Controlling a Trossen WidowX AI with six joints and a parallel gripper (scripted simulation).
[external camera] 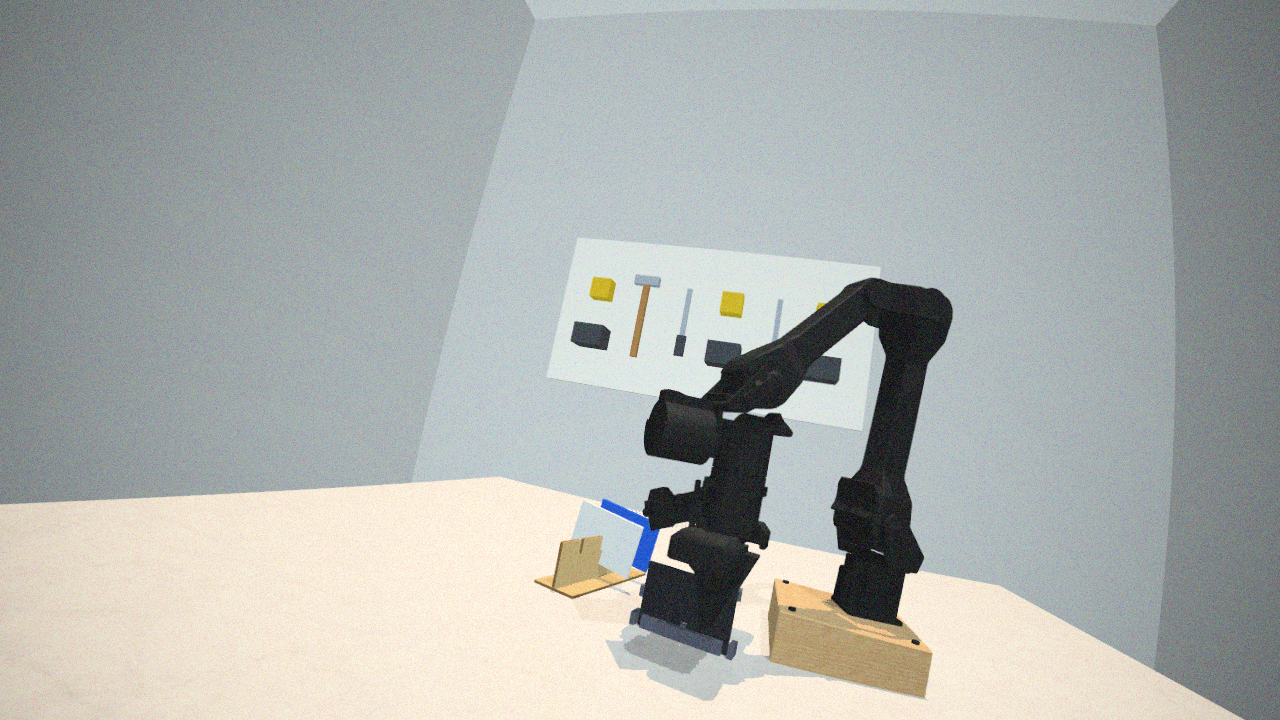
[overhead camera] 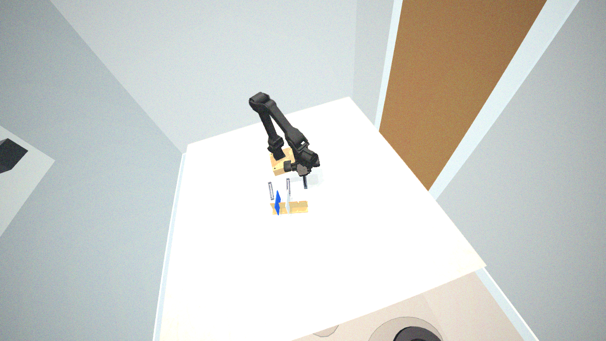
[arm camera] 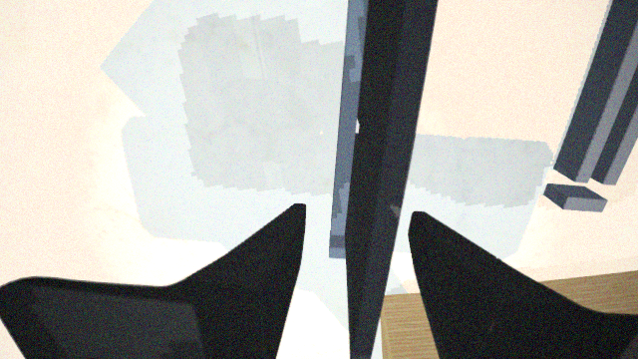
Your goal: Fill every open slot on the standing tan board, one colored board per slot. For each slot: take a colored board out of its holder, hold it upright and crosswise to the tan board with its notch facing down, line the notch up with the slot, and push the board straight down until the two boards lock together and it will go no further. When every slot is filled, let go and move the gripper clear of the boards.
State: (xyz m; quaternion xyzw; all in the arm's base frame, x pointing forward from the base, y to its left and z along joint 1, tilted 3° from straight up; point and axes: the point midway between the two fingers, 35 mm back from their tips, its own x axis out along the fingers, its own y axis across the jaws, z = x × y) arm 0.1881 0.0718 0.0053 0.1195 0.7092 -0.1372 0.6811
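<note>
The tan board lies 140 mm ahead of my gripper tip and 150 mm to the right of it. From my gripper tip the other things lie so: blue board: 120 mm ahead, 200 mm to the right, 20 mm above; then black board: 30 mm ahead, 10 mm to the right.
</note>
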